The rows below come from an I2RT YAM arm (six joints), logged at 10 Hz.
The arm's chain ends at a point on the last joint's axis. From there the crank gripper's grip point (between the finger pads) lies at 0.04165 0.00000 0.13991 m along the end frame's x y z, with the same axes.
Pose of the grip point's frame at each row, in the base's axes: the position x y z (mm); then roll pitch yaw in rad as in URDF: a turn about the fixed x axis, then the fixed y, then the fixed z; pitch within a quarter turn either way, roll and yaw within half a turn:
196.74 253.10 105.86 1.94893 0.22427 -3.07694
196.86 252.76 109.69 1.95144 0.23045 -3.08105
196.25 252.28 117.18 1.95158 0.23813 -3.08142
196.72 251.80 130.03 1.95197 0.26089 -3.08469
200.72 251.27 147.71 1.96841 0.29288 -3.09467
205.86 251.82 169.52 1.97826 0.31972 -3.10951
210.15 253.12 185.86 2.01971 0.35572 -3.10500
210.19 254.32 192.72 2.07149 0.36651 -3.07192
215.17 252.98 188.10 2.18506 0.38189 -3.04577
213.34 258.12 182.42 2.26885 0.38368 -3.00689
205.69 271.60 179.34 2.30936 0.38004 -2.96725
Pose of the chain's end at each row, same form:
234.20 125.23 165.48 1.94893 0.22427 -3.07694
233.34 124.84 169.81 1.95144 0.23045 -3.08105
232.22 124.32 177.53 1.95158 0.23813 -3.08142
230.88 123.67 191.06 1.95197 0.26089 -3.08469
230.98 123.55 211.60 1.96841 0.29288 -3.09467
232.08 124.14 235.24 1.97826 0.31972 -3.10951
232.65 127.81 257.28 2.01971 0.35572 -3.10500
233.51 132.91 270.35 2.07149 0.36651 -3.07192
234.67 139.99 278.45 2.18506 0.38189 -3.04577
232.65 152.57 281.40 2.26885 0.38368 -3.00689
227.32 170.36 282.26 2.30936 0.38004 -2.96725

